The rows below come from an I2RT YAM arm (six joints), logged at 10 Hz.
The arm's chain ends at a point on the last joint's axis. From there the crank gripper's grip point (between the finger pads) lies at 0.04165 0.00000 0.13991 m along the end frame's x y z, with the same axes.
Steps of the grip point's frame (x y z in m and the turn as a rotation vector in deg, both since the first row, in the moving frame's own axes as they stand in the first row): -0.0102, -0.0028, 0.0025, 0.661, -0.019, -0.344; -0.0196, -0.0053, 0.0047, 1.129, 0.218, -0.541; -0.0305, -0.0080, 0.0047, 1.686, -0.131, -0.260; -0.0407, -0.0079, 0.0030, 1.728, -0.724, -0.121
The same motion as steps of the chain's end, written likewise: -0.0101, -0.0009, 0.0025, 0.661, -0.019, -0.344; -0.0201, -0.0021, 0.0049, 1.129, 0.218, -0.541; -0.0302, -0.0037, 0.0047, 1.686, -0.131, -0.260; -0.0389, -0.0036, 0.0025, 1.728, -0.724, -0.121
